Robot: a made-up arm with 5 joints.
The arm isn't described. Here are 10 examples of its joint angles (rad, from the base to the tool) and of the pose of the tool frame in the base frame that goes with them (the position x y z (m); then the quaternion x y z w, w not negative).
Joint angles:
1: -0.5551 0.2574 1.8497 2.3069 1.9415
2: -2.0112 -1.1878 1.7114 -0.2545 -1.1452
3: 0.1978 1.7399 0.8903 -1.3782 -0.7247
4: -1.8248 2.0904 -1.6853 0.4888 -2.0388
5: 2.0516 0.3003 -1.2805 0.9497 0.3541
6: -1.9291 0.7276 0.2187 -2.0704 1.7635
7: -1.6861 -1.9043 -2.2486 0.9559 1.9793
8: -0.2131 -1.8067 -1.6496 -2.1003 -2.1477
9: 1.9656 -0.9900 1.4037 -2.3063 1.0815
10: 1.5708 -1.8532 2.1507 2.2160 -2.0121
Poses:
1: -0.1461 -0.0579 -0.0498 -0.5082 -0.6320 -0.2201 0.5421
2: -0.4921 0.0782 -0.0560 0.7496 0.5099 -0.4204 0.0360
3: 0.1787 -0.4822 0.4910 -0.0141 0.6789 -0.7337 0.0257
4: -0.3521 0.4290 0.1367 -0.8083 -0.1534 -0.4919 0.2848
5: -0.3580 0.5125 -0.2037 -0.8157 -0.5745 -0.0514 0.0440
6: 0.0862 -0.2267 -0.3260 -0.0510 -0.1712 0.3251 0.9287
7: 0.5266 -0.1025 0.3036 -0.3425 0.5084 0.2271 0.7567
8: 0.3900 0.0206 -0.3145 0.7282 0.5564 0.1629 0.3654
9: 0.1405 0.0204 0.3300 -0.4264 0.5710 0.4221 0.5603
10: 0.1251 0.1203 0.1395 0.5734 -0.3897 0.6962 0.1859
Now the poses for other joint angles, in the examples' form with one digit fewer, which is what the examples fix.
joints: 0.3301 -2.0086 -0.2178 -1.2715 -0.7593
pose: 0.293 -0.670 -0.036 0.456 0.545 0.107 0.695
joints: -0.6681 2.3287 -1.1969 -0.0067 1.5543
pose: -0.527 0.063 -0.364 0.441 -0.121 -0.599 0.657
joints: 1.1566 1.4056 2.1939 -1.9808 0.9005
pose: 0.225 0.228 0.263 0.157 0.327 -0.931 0.035
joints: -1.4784 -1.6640 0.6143 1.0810 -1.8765
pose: 0.036 -0.394 -0.260 0.165 0.156 -0.070 0.971
